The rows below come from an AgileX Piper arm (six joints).
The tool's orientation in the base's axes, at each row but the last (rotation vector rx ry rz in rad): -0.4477 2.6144 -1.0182; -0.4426 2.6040 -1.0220; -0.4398 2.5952 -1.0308; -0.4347 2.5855 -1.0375; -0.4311 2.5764 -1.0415; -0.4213 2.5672 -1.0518; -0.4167 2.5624 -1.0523; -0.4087 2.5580 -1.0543; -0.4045 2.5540 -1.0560; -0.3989 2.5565 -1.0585
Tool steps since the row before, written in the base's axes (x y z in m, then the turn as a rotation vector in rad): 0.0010 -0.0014 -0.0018 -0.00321 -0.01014 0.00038; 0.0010 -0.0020 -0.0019 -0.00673 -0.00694 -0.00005; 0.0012 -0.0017 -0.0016 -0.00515 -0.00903 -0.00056; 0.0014 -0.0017 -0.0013 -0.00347 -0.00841 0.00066; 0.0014 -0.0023 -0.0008 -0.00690 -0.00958 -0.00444; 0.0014 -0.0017 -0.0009 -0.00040 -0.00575 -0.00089; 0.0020 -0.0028 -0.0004 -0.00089 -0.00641 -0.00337; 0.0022 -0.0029 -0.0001 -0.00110 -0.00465 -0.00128; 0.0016 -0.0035 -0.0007 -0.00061 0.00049 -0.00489; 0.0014 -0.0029 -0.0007 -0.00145 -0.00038 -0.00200
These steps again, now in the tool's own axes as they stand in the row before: -0.0001 0.0001 0.0025 0.00680 -0.00679 0.00457; 0.0002 -0.0002 0.0029 0.00881 -0.00366 0.00158; -0.0001 -0.0003 0.0026 0.00829 -0.00501 0.00382; -0.0004 -0.0005 0.0025 0.00631 -0.00572 0.00328; -0.0002 -0.0012 0.0025 0.01080 -0.00237 0.00606; -0.0004 -0.0007 0.0022 0.00278 -0.00323 0.00398; -0.0006 -0.0019 0.0028 0.00396 -0.00184 0.00585; -0.0008 -0.0022 0.0028 0.00305 -0.00211 0.00328; 0.0001 -0.0021 0.0033 0.00137 0.00393 0.00268; 0.0000 -0.0016 0.0029 0.00186 0.00136 0.00096
